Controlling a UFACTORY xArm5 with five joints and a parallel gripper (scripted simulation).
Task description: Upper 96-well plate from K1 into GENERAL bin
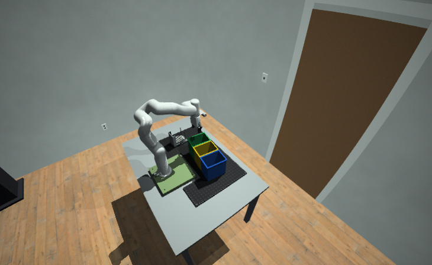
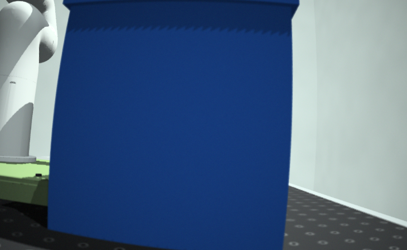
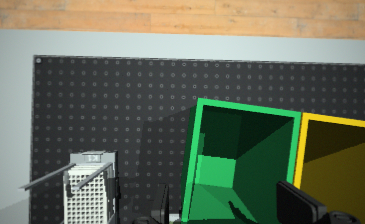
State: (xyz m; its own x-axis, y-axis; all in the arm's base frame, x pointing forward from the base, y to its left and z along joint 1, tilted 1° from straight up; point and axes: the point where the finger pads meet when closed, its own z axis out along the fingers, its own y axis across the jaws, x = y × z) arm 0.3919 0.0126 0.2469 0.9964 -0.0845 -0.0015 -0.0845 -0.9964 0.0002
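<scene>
The white 96-well plate is 23 cm to the left of my hand, 22 cm below it and 8 cm behind it. Round my hand: blue bin (30 cm to the right, 18 cm below, 8 cm behind); then yellow bin (18 cm below, 17 cm to the right, 5 cm behind); then green bin (18 cm below, 4 cm to the right, 1 cm behind).
</scene>
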